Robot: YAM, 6 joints.
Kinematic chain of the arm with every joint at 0, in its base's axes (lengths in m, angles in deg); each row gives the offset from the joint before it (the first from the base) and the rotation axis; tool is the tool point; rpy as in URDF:
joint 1: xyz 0 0 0.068 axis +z
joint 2: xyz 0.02 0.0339 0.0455 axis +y
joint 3: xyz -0.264 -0.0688 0 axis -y
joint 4: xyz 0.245 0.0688 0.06 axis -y
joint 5: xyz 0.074 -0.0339 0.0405 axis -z
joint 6: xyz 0.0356 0 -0.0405 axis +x
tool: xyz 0 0 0 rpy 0 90 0
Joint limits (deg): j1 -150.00..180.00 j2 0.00..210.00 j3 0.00..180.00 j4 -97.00..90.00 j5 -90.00..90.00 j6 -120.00..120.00
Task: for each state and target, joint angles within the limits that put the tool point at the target. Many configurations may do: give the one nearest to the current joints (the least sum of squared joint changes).
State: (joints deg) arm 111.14 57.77 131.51 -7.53 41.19 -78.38
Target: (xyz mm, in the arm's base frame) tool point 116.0 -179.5 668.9
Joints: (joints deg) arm 116.92 53.22 145.73 -0.33 38.47 -78.38
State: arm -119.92 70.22 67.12 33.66 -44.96 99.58
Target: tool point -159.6 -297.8 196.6
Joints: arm -122.39 93.71 45.22 26.88 -44.07 99.58
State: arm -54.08 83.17 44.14 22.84 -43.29 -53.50
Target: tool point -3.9 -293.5 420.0
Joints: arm -95.09 73.47 64.36 28.02 -38.50 -53.50
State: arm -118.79 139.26 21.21 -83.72 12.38 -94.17
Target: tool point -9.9 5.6 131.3
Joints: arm -119.81 137.96 4.19 -79.72 18.63 -94.17
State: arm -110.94 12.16 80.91 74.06 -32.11 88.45
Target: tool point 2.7 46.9 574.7
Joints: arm -84.48 38.44 73.89 67.52 -11.67 88.45
